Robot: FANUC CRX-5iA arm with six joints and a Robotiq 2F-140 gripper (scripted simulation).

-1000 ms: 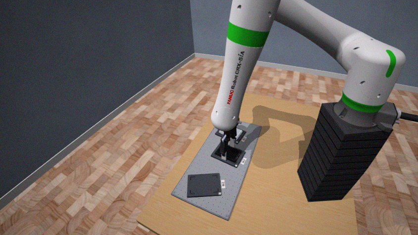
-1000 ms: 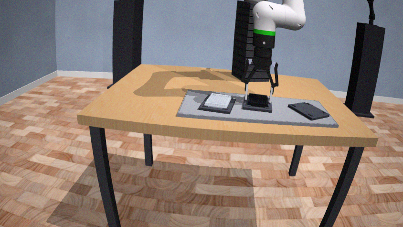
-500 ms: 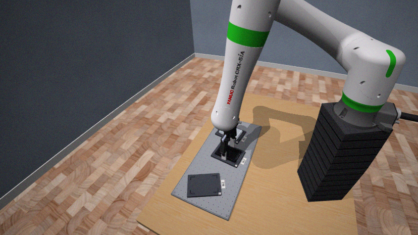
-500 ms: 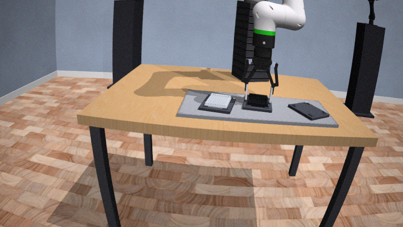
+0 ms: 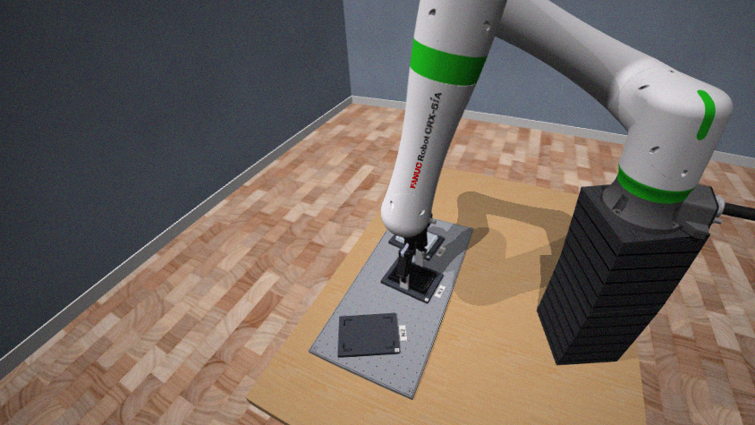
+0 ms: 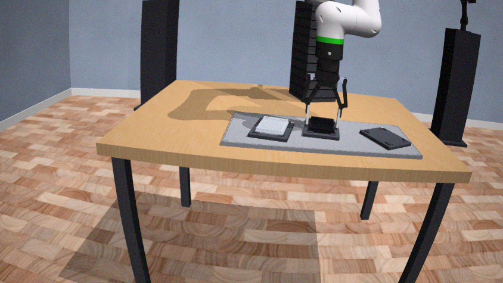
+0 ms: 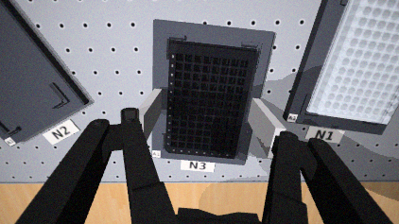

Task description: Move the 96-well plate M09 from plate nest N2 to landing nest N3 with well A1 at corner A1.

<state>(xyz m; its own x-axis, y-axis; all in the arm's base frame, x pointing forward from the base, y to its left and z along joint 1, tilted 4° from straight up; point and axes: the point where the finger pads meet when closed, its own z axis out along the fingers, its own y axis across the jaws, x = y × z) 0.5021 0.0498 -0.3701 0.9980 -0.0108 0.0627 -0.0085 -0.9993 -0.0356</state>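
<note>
Right now the black 96-well plate M09 is 2 cm below my hand. Round my hand: landing nest N3: 4 cm below; then white plate M06: 16 cm to the right, 6 cm ahead, 2 cm below; then N3 label: 10 cm behind, 4 cm below.
</note>
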